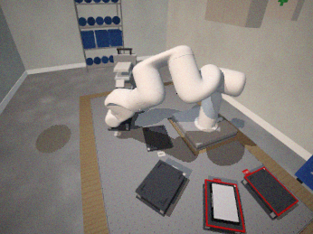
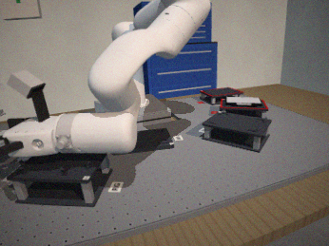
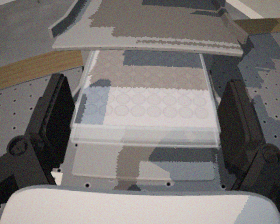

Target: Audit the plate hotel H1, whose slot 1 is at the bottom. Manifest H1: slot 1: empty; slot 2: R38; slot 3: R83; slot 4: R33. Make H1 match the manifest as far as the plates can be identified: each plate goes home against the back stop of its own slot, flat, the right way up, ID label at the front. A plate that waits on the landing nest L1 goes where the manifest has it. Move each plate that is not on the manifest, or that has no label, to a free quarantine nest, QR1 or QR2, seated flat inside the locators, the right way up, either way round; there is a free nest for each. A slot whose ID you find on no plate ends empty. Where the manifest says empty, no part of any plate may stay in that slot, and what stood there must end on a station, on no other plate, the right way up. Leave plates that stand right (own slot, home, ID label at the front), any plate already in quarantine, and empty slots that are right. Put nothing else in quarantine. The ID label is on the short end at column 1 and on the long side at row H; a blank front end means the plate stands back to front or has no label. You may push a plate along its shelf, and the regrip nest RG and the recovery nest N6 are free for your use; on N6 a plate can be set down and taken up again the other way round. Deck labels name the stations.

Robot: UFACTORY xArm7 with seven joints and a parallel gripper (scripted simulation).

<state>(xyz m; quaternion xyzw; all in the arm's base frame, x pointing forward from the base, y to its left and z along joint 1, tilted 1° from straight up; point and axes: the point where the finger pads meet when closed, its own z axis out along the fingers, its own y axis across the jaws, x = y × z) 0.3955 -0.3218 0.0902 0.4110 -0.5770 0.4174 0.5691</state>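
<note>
Right now my hand is 50 mm to the left of the white well plate, 20 mm past it and 20 mm above it. From my hand the other things lie so: deck label H1: 120 mm below, 90 mm ahead, 30 mm to the right; raised regrip nest RG: 120 mm to the left, 70 mm below, 40 mm ahead; plate labelled R83: 90 mm above, 50 mm to the right, 20 mm behind.
</note>
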